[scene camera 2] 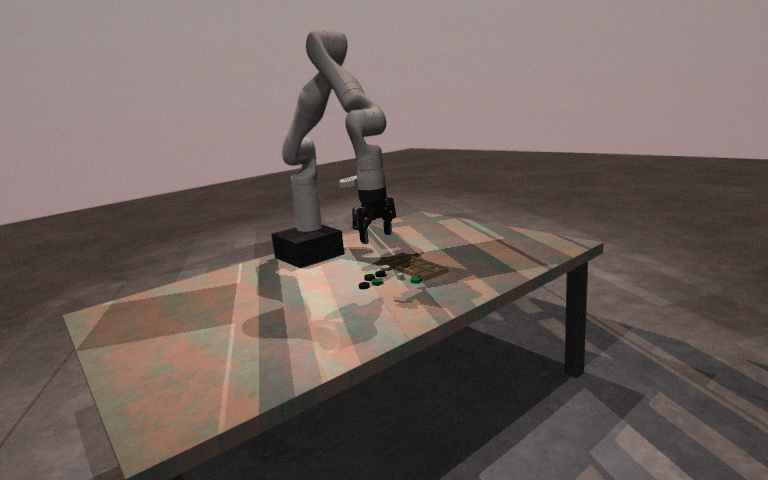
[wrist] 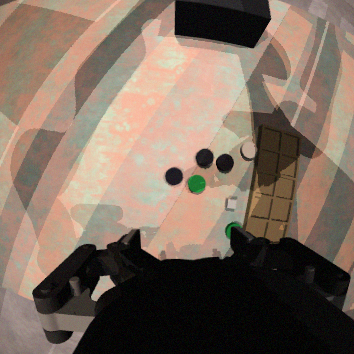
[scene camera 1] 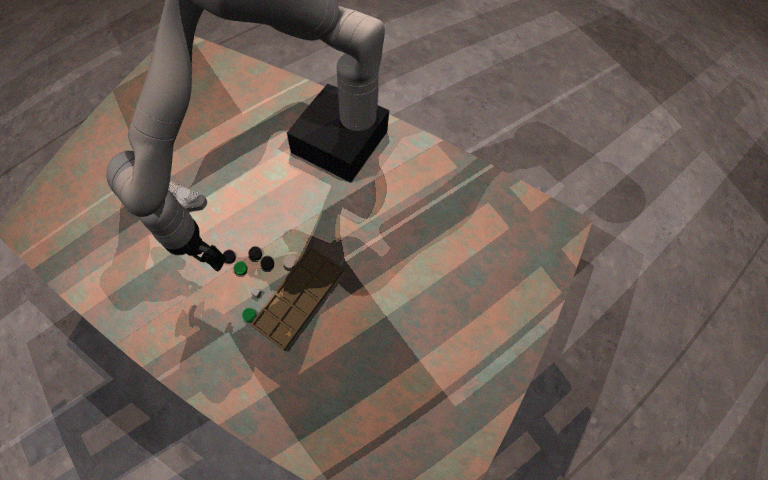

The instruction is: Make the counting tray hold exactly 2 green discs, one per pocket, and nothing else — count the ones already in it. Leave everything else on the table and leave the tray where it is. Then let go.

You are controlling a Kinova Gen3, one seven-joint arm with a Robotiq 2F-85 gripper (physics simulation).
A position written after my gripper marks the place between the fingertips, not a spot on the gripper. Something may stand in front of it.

My gripper (scene camera 2: 376,239) is open, with nothing in its grasp. Also in view: a wooden counting tray (scene camera 1: 297,297).
The wooden counting tray is seen too in scene camera 2 (scene camera 2: 405,263) and in the wrist view (wrist: 270,200). My gripper shows as well in the wrist view (wrist: 185,238) and in scene camera 1 (scene camera 1: 201,258).
